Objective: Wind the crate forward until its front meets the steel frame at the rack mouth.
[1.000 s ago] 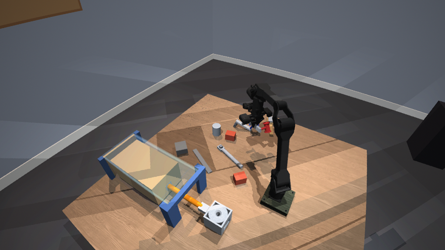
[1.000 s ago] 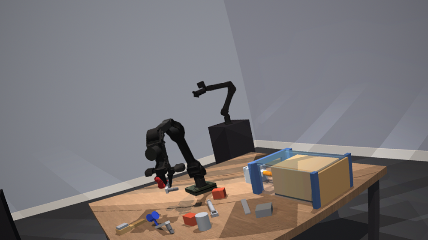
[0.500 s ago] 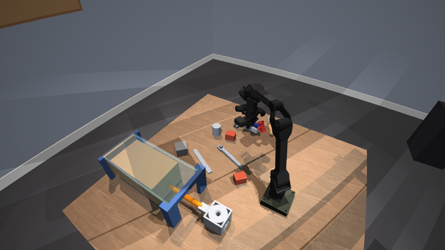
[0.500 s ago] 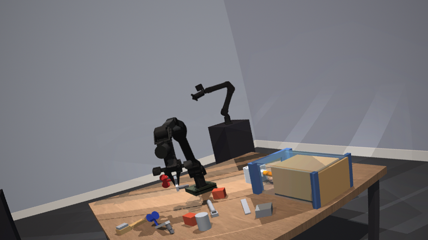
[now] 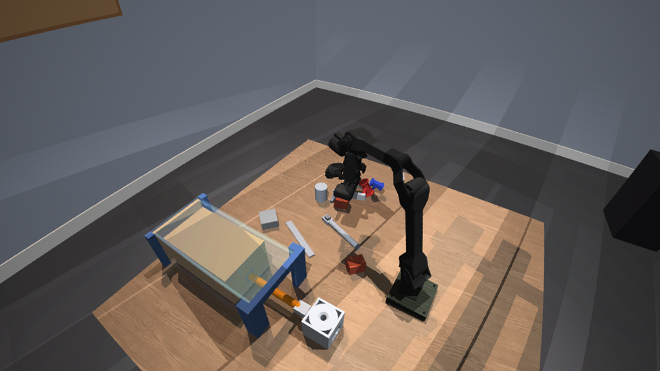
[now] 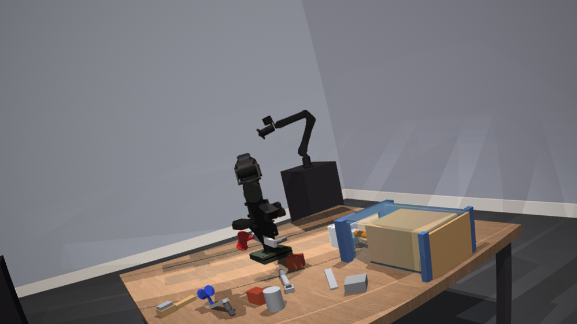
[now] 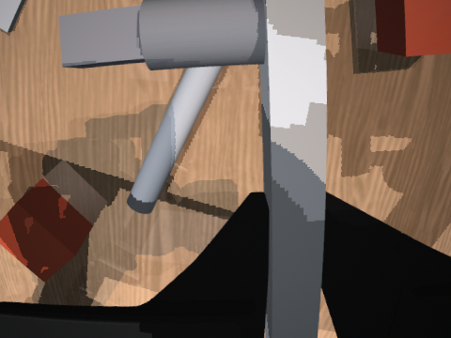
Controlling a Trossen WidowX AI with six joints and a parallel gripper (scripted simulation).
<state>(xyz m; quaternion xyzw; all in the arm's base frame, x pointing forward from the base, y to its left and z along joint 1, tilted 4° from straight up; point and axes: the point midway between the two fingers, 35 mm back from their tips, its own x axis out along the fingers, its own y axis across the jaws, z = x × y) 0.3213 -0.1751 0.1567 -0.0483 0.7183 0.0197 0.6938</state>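
The red knob is 50 mm behind my gripper tip, 40 mm to the right of it and 20 mm above it. The rest, counted from my gripper tip: blue knob (30 mm behind, 250 mm to the right, 120 mm below); then flat grey bar (140 mm ahead, 140 mm to the left, 170 mm below); then winch handle (10 mm behind, 10 mm to the right, 10 mm above).
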